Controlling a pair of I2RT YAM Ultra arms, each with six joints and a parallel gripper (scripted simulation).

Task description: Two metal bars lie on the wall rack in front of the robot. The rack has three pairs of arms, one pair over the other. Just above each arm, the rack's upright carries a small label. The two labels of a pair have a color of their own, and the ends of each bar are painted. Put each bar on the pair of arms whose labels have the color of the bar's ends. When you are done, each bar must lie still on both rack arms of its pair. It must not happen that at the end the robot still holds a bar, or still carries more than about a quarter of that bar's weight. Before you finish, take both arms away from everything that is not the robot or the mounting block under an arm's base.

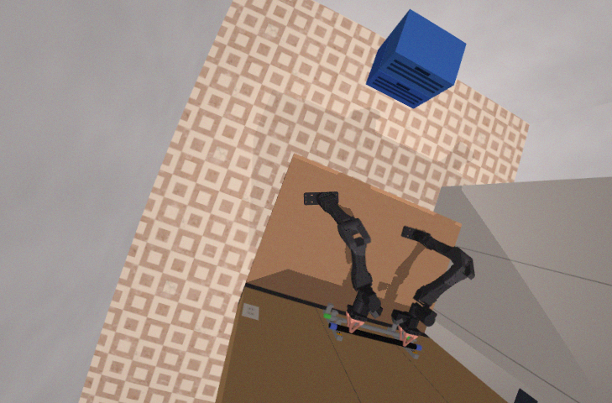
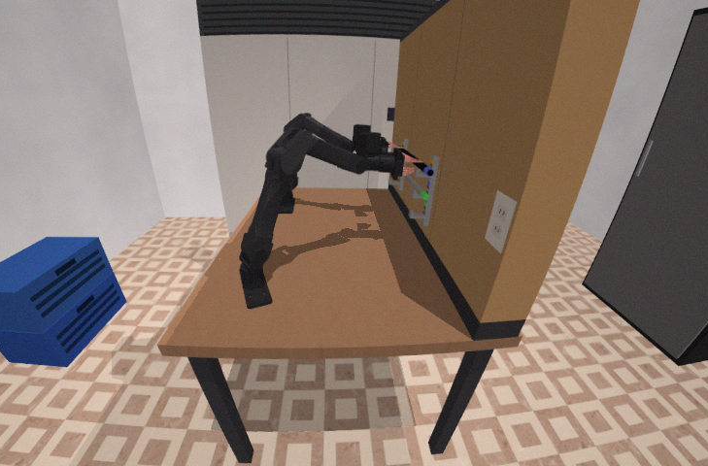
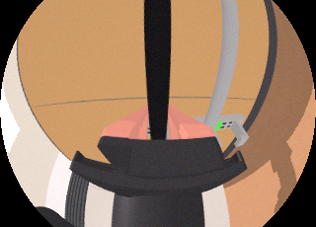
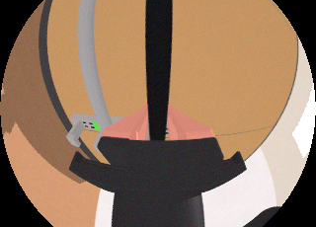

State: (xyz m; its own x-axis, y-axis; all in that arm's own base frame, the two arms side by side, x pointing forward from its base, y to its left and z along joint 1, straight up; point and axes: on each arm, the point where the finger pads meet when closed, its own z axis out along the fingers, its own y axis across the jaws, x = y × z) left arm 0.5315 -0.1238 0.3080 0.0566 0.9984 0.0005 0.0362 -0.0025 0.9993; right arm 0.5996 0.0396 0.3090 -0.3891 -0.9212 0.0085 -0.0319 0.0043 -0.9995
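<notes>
Now: the black bar 1 cm ahead of my left hand and 15 cm to the right of it. Round my left hand: brown wall panel 10 cm ahead, 20 cm to the right, 12 cm above; then black baseboard 4 cm ahead, 20 cm to the right, 28 cm below.
The black bar is 150 mm to the left of my right hand and 10 mm ahead of it. The rest, counted from my right hand: brown wall panel (120 mm above, 100 mm to the left, 100 mm ahead); then black baseboard (280 mm below, 100 mm to the left, 40 mm ahead).
</notes>
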